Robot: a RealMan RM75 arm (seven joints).
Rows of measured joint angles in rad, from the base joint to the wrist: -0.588 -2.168 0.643 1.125 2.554 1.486 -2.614; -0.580 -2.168 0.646 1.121 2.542 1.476 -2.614; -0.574 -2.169 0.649 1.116 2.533 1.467 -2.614; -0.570 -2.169 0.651 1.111 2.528 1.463 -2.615; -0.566 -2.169 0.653 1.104 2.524 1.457 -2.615; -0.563 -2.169 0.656 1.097 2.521 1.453 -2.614; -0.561 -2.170 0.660 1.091 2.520 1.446 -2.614; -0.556 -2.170 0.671 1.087 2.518 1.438 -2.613; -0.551 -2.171 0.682 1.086 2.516 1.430 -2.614; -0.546 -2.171 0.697 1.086 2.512 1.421 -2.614; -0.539 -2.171 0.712 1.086 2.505 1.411 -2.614; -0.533 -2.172 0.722 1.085 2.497 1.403 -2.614; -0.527 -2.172 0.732 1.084 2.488 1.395 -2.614; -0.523 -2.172 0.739 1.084 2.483 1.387 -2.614; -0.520 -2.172 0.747 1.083 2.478 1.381 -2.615; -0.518 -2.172 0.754 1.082 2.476 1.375 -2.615; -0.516 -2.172 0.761 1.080 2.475 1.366 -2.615; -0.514 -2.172 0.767 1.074 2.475 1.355 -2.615; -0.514 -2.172 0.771 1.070 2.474 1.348 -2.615; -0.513 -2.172 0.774 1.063 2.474 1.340 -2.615
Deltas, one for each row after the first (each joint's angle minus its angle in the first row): 0.008 0.000 0.003 -0.004 -0.012 -0.010 0.000; 0.014 -0.001 0.006 -0.009 -0.021 -0.019 0.000; 0.018 -0.001 0.008 -0.014 -0.026 -0.023 -0.001; 0.022 -0.001 0.010 -0.021 -0.030 -0.029 -0.001; 0.025 -0.001 0.013 -0.028 -0.033 -0.033 0.000; 0.027 -0.002 0.017 -0.034 -0.034 -0.040 0.000; 0.032 -0.002 0.028 -0.038 -0.036 -0.048 0.001; 0.037 -0.003 0.039 -0.039 -0.038 -0.056 0.000; 0.042 -0.003 0.054 -0.039 -0.042 -0.065 0.000; 0.049 -0.003 0.069 -0.039 -0.049 -0.075 0.000; 0.055 -0.004 0.079 -0.040 -0.057 -0.083 0.000; 0.061 -0.004 0.089 -0.041 -0.066 -0.091 0.000; 0.065 -0.004 0.096 -0.041 -0.071 -0.099 0.000; 0.068 -0.004 0.104 -0.042 -0.076 -0.105 -0.001; 0.070 -0.004 0.111 -0.043 -0.078 -0.111 -0.001; 0.072 -0.004 0.118 -0.045 -0.079 -0.120 -0.001; 0.074 -0.004 0.124 -0.051 -0.079 -0.131 -0.001; 0.074 -0.004 0.128 -0.055 -0.080 -0.138 -0.001; 0.075 -0.004 0.131 -0.062 -0.080 -0.146 -0.001
